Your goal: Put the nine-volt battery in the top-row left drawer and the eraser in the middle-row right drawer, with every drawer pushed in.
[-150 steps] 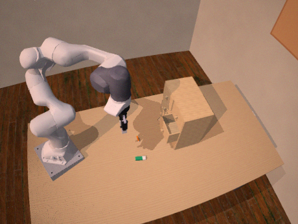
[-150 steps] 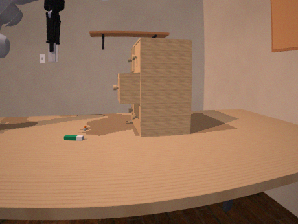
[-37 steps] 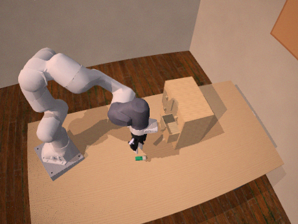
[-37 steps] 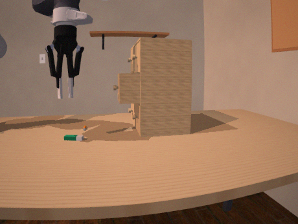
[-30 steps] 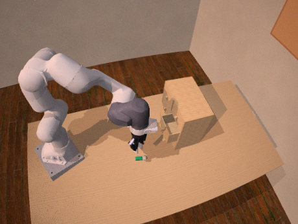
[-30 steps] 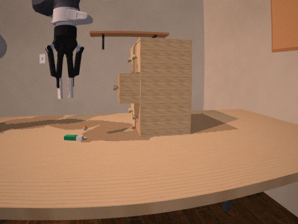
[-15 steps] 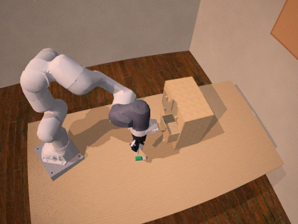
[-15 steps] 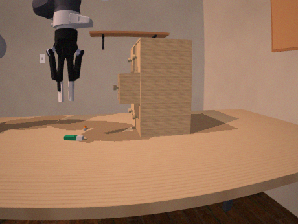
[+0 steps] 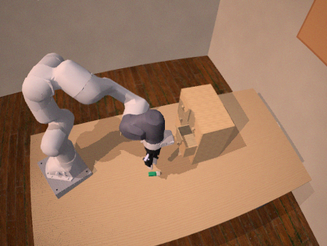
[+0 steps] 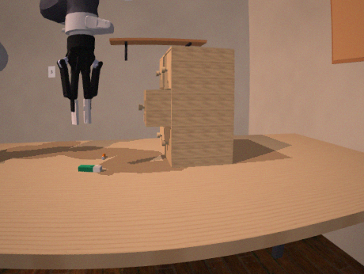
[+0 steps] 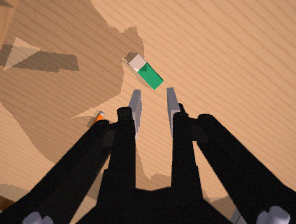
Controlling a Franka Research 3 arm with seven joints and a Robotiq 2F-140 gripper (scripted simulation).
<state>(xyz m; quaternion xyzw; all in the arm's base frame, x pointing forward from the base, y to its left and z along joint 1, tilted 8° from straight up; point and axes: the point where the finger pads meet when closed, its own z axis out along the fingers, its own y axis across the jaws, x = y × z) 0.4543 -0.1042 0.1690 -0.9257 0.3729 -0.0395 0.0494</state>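
The green-and-white eraser is 16 cm below my hand and 2 cm ahead of it. The rest, counted from my hand: small orange object 16 cm below, 15 cm to the left, 2 cm ahead; red nine-volt battery 30 cm ahead, 23 cm to the left, 7 cm above.
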